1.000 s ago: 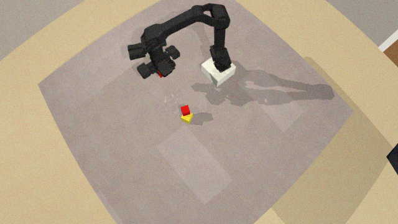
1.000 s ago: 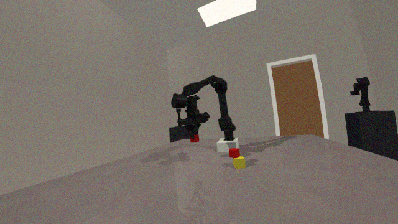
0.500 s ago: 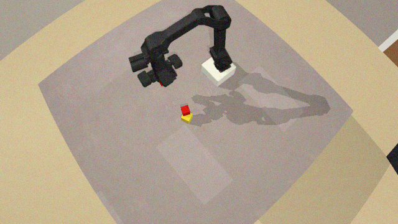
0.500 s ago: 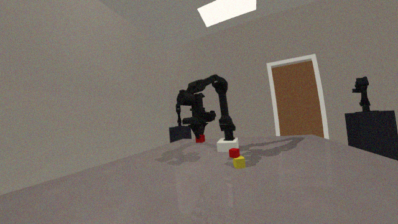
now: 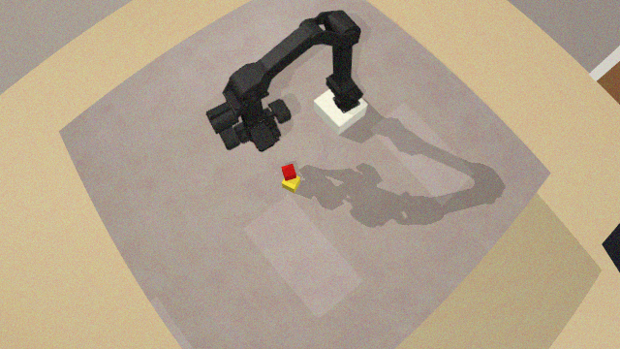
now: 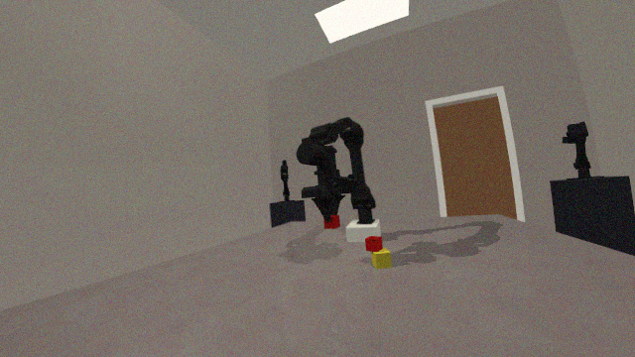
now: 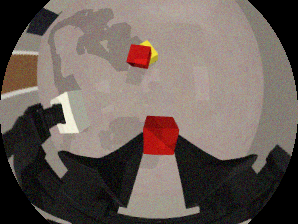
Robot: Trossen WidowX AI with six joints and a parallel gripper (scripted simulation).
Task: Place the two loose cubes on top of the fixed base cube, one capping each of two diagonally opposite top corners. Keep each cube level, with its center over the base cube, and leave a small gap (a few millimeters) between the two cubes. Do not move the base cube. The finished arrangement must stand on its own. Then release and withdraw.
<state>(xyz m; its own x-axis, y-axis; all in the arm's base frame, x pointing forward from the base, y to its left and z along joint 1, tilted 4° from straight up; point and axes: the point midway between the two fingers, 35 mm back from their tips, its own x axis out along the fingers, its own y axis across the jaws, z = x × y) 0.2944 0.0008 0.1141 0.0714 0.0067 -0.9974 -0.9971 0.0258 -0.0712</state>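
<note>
The yellow cube is 130 mm to the left of my gripper tip, 100 mm below it and 30 mm behind it.
</note>
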